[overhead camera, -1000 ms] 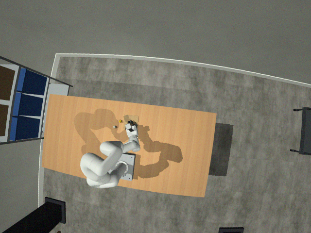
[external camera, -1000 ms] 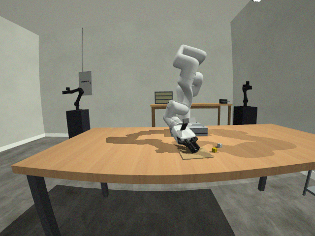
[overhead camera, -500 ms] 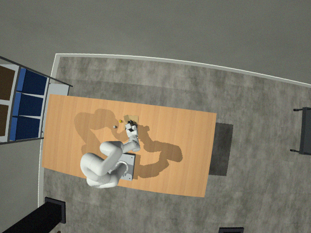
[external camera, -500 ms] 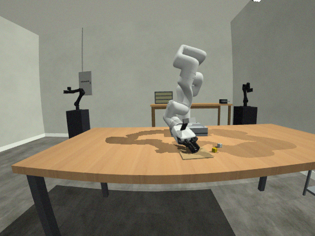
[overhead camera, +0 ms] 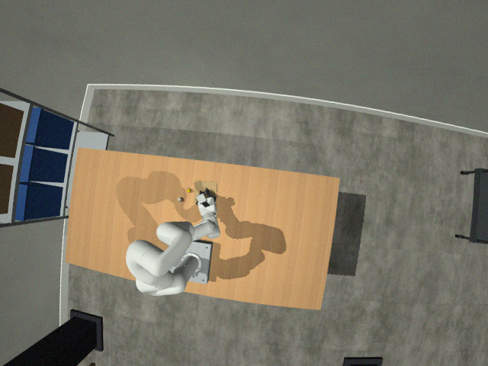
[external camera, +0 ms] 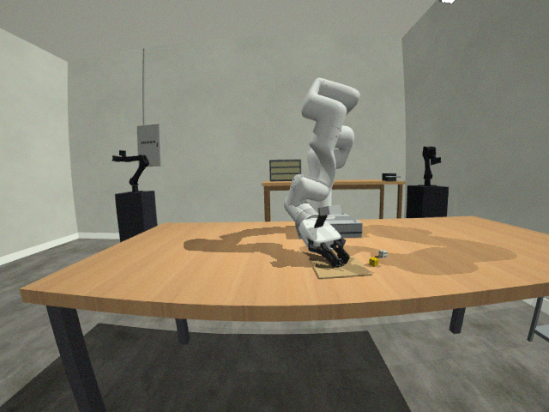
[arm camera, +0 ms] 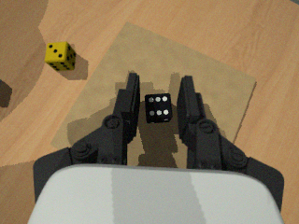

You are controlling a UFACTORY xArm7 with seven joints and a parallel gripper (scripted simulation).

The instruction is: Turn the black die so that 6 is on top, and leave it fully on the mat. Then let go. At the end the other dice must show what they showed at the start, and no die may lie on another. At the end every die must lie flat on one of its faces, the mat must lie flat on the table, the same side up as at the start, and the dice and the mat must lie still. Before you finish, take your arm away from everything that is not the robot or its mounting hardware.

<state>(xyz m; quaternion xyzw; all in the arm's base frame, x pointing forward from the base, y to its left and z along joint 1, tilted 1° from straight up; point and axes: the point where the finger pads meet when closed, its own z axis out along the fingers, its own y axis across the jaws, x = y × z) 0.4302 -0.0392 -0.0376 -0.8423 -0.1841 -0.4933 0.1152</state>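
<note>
Right now the black die is 1 cm below my hand. Also, from my hand: yellow die 11 cm to the left, 2 cm below; white die 16 cm to the left, 6 cm behind, 2 cm below; tan mat 3 cm below.
</note>
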